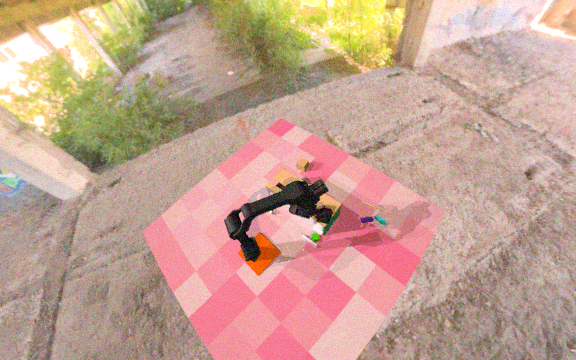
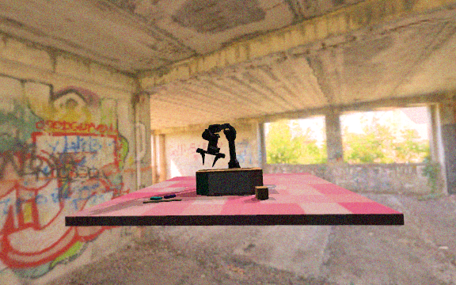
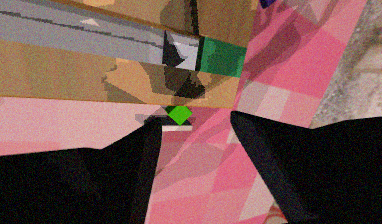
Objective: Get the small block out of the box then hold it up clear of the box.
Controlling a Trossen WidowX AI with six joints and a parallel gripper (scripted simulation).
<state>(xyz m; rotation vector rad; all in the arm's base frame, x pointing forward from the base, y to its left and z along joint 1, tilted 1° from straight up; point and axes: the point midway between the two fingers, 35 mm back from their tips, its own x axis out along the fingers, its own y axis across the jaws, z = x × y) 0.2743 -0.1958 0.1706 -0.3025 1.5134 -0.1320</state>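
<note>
Right now my gripper tip is 130 mm above the green block, 40 mm past it and 20 mm to the left of it. Also, from my gripper tip: box: 130 mm to the left, 90 mm below, 60 mm ahead; teal piece: 280 mm to the right, 210 mm ahead, 140 mm below; purple piece: 210 mm to the right, 180 mm ahead, 140 mm below.
</note>
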